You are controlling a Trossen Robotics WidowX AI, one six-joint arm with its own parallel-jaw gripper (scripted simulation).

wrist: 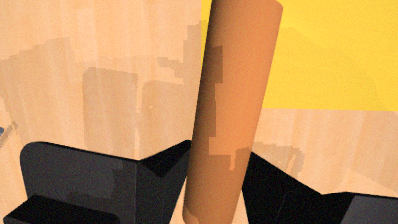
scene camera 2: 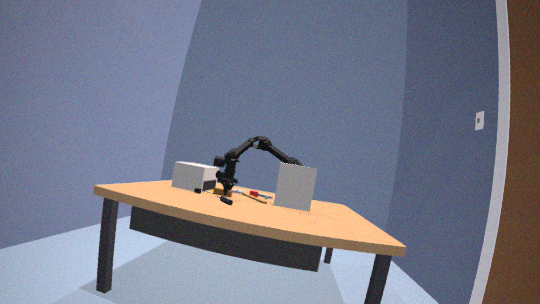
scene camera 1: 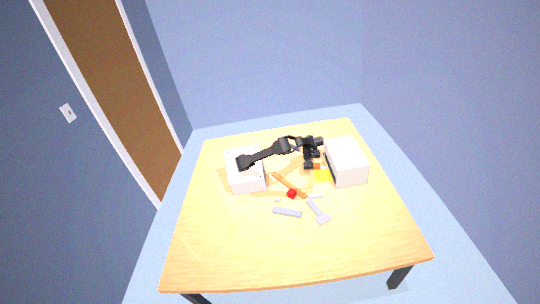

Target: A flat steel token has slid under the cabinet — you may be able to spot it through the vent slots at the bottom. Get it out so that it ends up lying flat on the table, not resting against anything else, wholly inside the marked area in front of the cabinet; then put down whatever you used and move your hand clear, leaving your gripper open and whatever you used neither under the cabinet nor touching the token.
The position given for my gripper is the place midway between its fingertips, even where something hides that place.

Note:
I see my gripper (wrist: pixel 216 151) and a white cabinet (scene camera 1: pixel 347 164).
The white cabinet shows as well in scene camera 2 (scene camera 2: pixel 192 177).

